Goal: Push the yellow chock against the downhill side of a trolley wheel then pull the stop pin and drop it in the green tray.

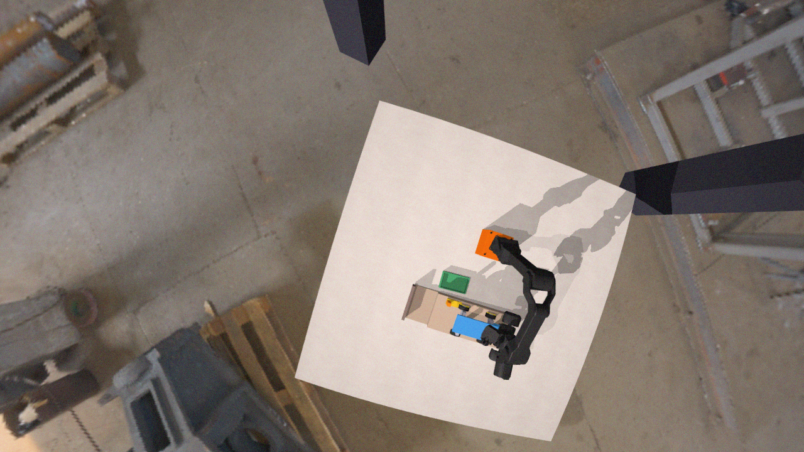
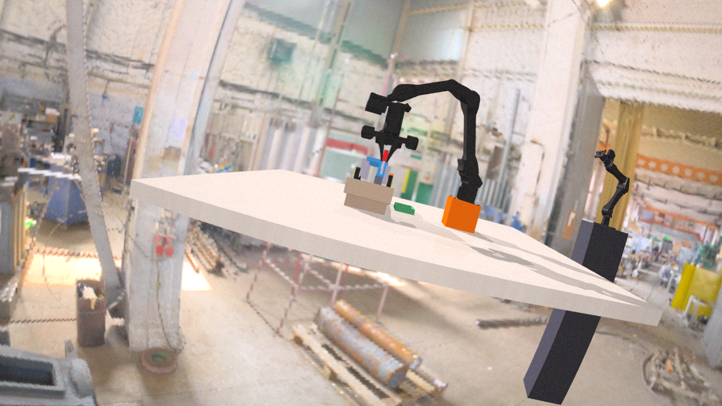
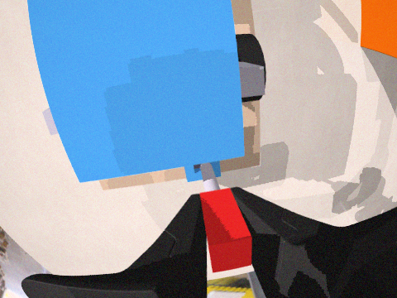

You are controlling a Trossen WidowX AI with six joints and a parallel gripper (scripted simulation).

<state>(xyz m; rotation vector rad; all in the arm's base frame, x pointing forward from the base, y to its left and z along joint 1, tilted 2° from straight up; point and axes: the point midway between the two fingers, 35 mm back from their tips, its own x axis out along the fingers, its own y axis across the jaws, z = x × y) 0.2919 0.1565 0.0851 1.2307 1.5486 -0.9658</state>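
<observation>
My gripper tip is now 6 cm past the green tray, 23 cm to the left of it and 17 cm above it. From my gripper tip the other things lie so: red-headed stop pin right at my gripper tip; ramp block 4 cm ahead, 10 cm to the right, 11 cm below; blue trolley 4 cm ahead, 10 cm to the right, 5 cm below.
</observation>
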